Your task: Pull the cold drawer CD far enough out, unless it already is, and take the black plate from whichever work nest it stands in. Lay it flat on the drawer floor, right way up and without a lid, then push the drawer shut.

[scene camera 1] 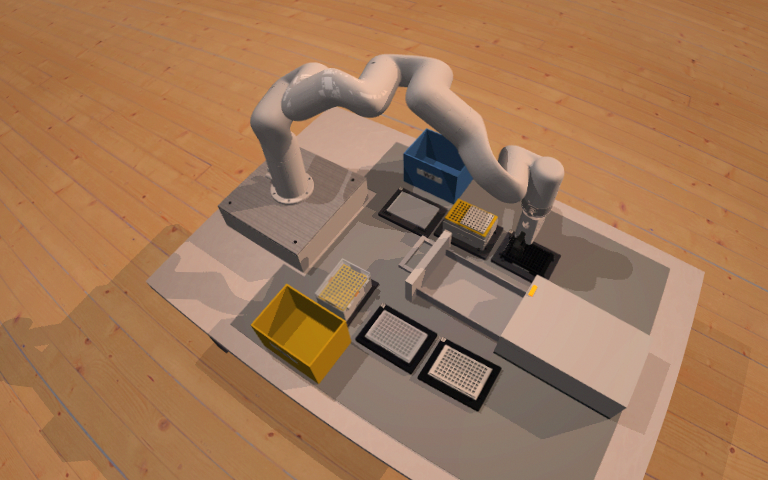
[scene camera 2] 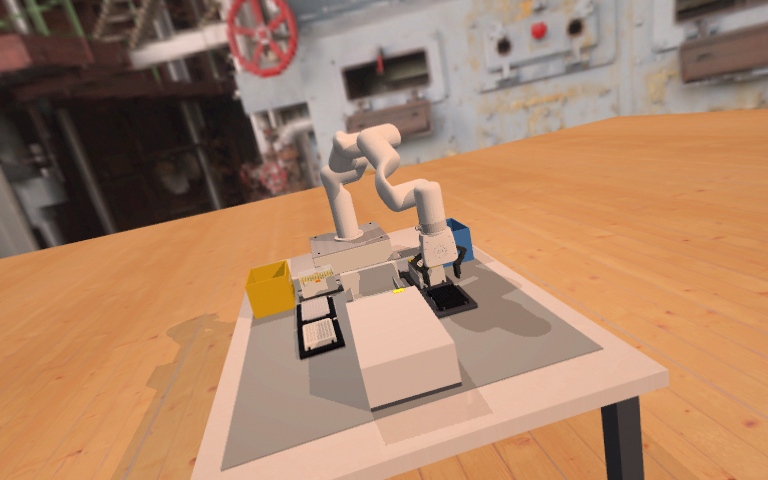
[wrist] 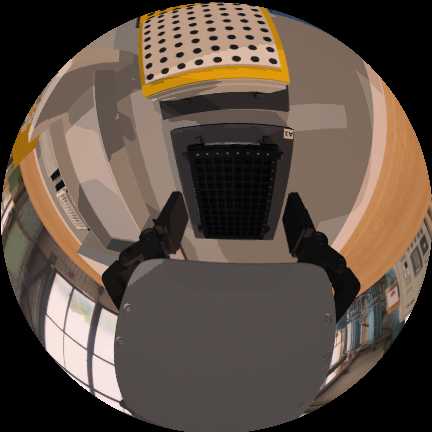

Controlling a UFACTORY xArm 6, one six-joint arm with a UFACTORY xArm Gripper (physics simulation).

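Seen in the pictures: gripper, fingertip midpoint: (scene camera 1: 522, 243) (scene camera 2: 443, 281) (wrist: 234, 204); arm's base at its link origin: (scene camera 1: 292, 188) (scene camera 2: 349, 236).
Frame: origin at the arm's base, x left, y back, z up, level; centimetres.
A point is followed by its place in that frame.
Observation:
The black plate (scene camera 1: 530, 260) @[z -6.7, x 15.6, y -67.5 cm] (scene camera 2: 449, 296) @[z -6.4, x 16.9, y -68.0 cm] (wrist: 234, 192) @[z -6.9, x 16.9, y -65.2 cm] sits flat in its dark work nest (wrist: 182, 150) @[z -7.7, x 12.1, y -60.1 cm], wells up and without a lid, beside the drawer's side wall. A light A1 tag marks a corner of the nest. My gripper (scene camera 2: 441, 277) @[z -3.1, x 17.1, y -63.8 cm] (wrist: 234, 204) @[z -3.1, x 17.1, y -63.8 cm] is open and empty above the plate, with one finger on each side of it in the wrist view. The cold drawer CD (scene camera 1: 428, 266) @[z -1.1, x -3.1, y -45.8 cm] stands pulled out from the pale cabinet (scene camera 1: 572, 339) @[z 1.3, x -5.4, y -84.8 cm] (scene camera 2: 399, 339) @[z 1.3, x -5.0, y -95.6 cm], with its handle (scene camera 1: 405, 265) @[z -1.4, x -5.5, y -40.6 cm] towards the robot base. The visible drawer floor (scene camera 1: 461, 288) @[z -7.2, x -1.2, y -54.8 cm] is bare.
A yellow-and-white rack (scene camera 1: 470, 217) @[z -1.3, x 16.4, y -48.2 cm] (wrist: 215, 40) stands close to the black plate's nest. Beyond it are a grey plate (scene camera 1: 412, 210) @[z -7.0, x 14.8, y -31.1 cm] and the blue bin (scene camera 1: 433, 175) @[z -0.6, x 24.6, y -32.5 cm] (scene camera 2: 463, 243) @[z -2.1, x 34.5, y -40.5 cm]. Across the drawer are two pale plates in nests, a clear box with yellow contents (scene camera 1: 344, 284) @[z -1.2, x -17.9, y -30.5 cm] and the yellow bin (scene camera 1: 300, 333) @[z -8.5, x -32.4, y -25.8 cm] (scene camera 2: 270, 291) @[z -1.0, x -33.5, y -37.6 cm].

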